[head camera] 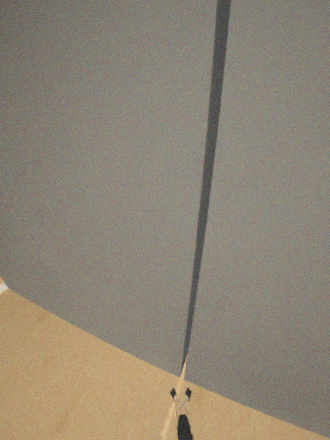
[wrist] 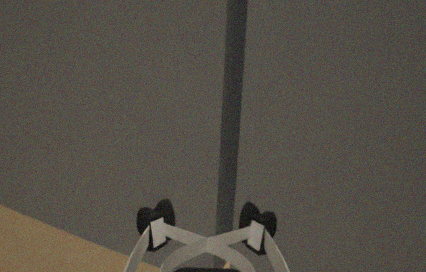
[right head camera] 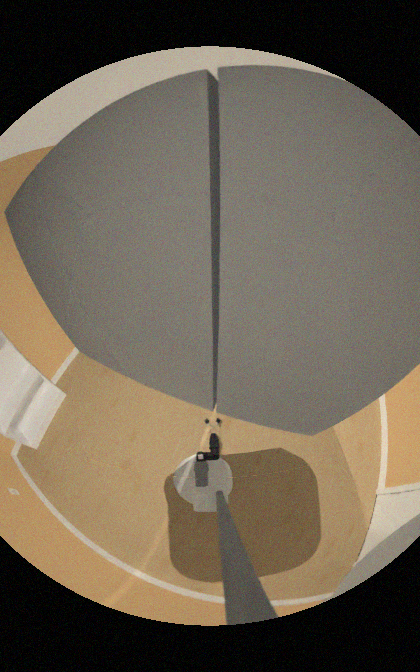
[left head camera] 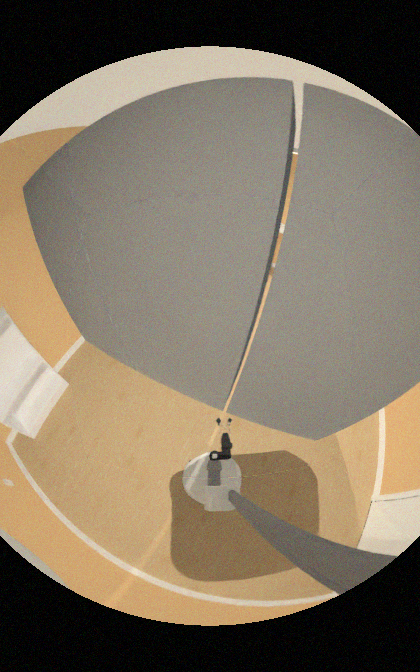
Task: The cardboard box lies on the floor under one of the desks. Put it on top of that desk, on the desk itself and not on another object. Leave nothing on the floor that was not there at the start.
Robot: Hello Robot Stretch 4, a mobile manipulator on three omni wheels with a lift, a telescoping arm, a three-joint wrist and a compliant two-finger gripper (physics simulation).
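Places are measured from the robot's base along level axes (x ahead, y up, z right), in millimetres.
Where they show: gripper, fingertip midpoint: (head camera: 180, 388) (wrist: 206, 216).
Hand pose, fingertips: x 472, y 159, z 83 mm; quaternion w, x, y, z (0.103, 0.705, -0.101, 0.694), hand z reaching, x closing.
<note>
After its pixels a point has its place.
The cardboard box does not show in these views, and I cannot make out a desk for certain. My gripper (head camera: 180, 393) @[x 472, y 159, z 83 mm] (left head camera: 224, 421) (right head camera: 212, 421) (wrist: 206, 216) @[x 472, y 159, z 83 mm] is open, with its two black fingertips apart and nothing between them. It points at a narrow dark gap between two large plain grey panels and is close to their lower edge in the head views. In the wrist view the left grey panel (wrist: 100, 100) @[x 663, y 241, z -92 mm] and the right grey panel (wrist: 340, 125) @[x 532, y 240, z 224 mm] fill most of the frame.
The left grey panel (head camera: 100, 175) @[x 715, y 1322, z -219 mm] (left head camera: 160, 225) (right head camera: 125, 250) and right grey panel (head camera: 280, 200) @[x 510, y 1329, z 277 mm] (left head camera: 345, 275) (right head camera: 315, 250) stand close in front. A white object (left head camera: 25, 390) (right head camera: 25, 400) is at the left edge, another white surface (left head camera: 392, 522) (right head camera: 392, 515) at the right. A white line (left head camera: 55, 512) crosses the tan floor.
</note>
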